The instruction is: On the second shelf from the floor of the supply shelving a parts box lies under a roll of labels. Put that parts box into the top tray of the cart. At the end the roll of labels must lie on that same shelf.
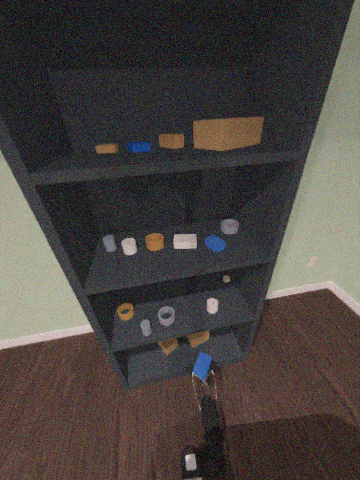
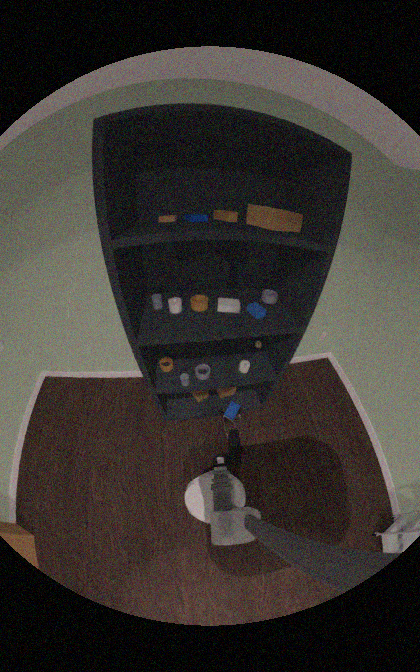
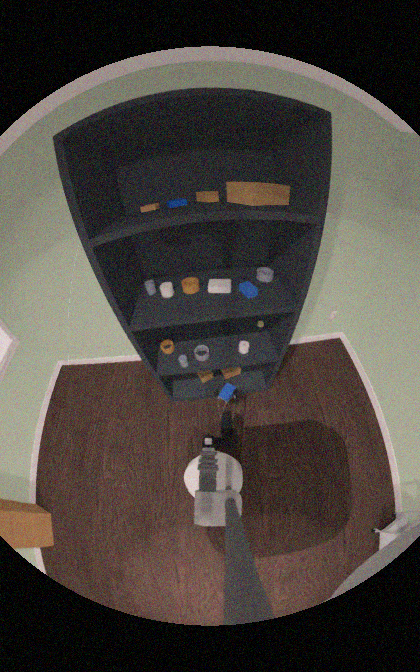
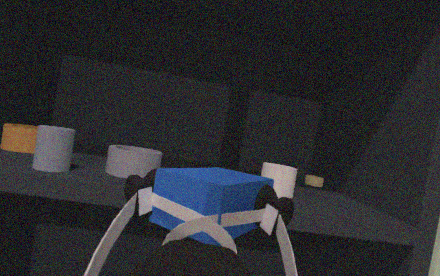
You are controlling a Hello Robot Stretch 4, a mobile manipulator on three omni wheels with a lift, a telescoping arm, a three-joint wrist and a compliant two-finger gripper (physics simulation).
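Places are measured from the robot's base along level axes (x left, y back, z up), in metres.
Where they show: gripper, fingertip midpoint: [image 1: 200, 361].
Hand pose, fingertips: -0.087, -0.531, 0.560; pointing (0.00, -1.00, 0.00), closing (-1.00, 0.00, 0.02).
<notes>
After its pixels a point has its place, as x, y, z.
My gripper [image 1: 204, 372] [image 2: 232, 417] [image 3: 226, 397] [image 4: 210, 193] @(-0.087, -0.531, 0.560) is shut on the blue parts box [image 1: 202, 363] @(-0.092, -0.510, 0.581) [image 2: 232, 409] [image 3: 227, 391] [image 4: 185, 186] @(-0.069, -0.472, 0.575). It holds the box tilted in front of the supply shelving, clear of the second shelf from the floor [image 1: 190, 322] @(-0.069, -0.770, 0.506) [image 4: 350, 215] @(-0.340, -0.772, 0.506). A white roll [image 1: 212, 306] @(-0.211, -0.821, 0.566) [image 2: 244, 366] [image 3: 243, 347] [image 4: 286, 176] @(-0.226, -0.814, 0.551), which looks like the roll of labels, stands upright on the right part of that shelf, apart from the box. The cart cannot be made out for certain.
An orange ring [image 1: 125, 312] @(0.310, -0.839, 0.558), a grey cylinder [image 1: 145, 328] @(0.185, -0.718, 0.574), a grey ring [image 1: 166, 316] and a small tan roll [image 1: 226, 279] @(-0.372, -1.065, 0.531) share the second shelf. Cardboard boxes [image 1: 198, 338] @(-0.136, -0.874, 0.139) lie on the bottom shelf. A brown block [image 2: 17, 542] [image 3: 25, 525] and a grey-white object [image 2: 392, 542] stand at the room's edges.
</notes>
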